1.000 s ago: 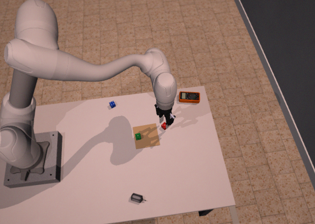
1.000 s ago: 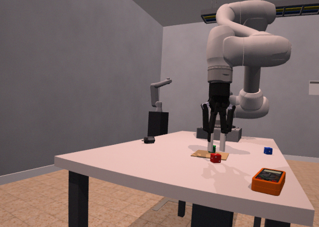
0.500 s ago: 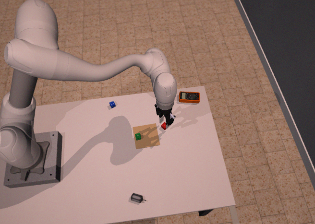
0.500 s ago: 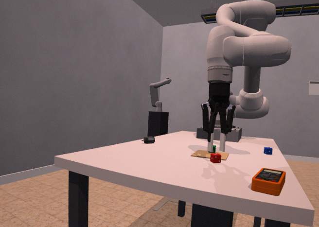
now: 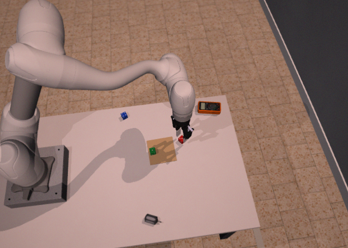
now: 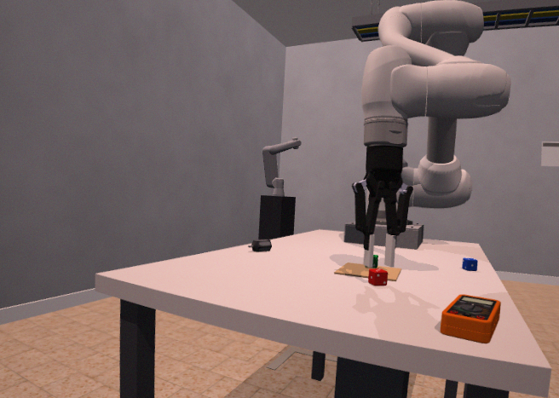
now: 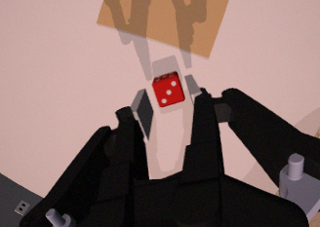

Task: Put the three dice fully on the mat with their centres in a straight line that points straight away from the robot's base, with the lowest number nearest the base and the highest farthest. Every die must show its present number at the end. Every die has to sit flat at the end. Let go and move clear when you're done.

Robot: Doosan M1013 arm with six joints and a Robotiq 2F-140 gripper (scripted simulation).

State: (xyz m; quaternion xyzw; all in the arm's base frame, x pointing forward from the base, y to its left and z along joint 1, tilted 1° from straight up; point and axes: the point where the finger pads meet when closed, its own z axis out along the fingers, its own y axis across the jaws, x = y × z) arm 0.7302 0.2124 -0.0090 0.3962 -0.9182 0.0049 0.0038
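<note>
The red die lies 6 cm below my hand. Also, from my hand: green die (15 cm behind, 7 cm to the right, 5 cm below); tan mat (11 cm behind, 7 cm below, 6 cm to the right); blue die (32 cm behind, 15 cm to the left, 6 cm below).
</note>
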